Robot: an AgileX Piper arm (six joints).
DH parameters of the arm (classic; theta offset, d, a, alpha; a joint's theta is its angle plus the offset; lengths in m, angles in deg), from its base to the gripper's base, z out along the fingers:
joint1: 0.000 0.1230 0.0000 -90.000
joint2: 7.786 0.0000 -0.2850 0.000
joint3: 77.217 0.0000 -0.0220 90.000
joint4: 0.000 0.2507 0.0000 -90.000
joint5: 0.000 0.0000 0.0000 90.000
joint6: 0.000 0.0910 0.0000 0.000
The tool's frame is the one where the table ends.
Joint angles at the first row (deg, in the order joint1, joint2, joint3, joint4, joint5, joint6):
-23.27 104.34 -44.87 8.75 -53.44 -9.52
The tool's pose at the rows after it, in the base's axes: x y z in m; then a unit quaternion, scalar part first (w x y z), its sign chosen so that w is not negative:
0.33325 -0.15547 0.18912 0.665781 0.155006 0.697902 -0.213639
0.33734 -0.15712 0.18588 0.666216 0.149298 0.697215 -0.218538
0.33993 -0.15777 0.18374 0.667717 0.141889 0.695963 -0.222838
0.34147 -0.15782 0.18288 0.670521 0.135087 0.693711 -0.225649
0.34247 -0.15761 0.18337 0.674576 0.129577 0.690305 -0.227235
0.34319 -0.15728 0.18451 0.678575 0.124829 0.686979 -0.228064
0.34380 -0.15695 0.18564 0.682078 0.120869 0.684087 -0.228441
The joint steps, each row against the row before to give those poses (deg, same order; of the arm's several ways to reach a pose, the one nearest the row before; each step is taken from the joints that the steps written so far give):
0.00 1.72 -1.26 -0.03 -0.52 -0.74
0.00 1.26 -0.87 -0.16 -0.70 -0.67
0.00 0.85 -0.48 -0.41 -0.79 -0.59
0.00 0.50 -0.25 -0.51 -0.79 -0.33
0.00 0.22 -0.16 -0.51 -0.73 -0.12
0.00 0.05 -0.13 -0.49 -0.56 -0.03
0.00 0.02 -0.12 -0.43 -0.45 0.02

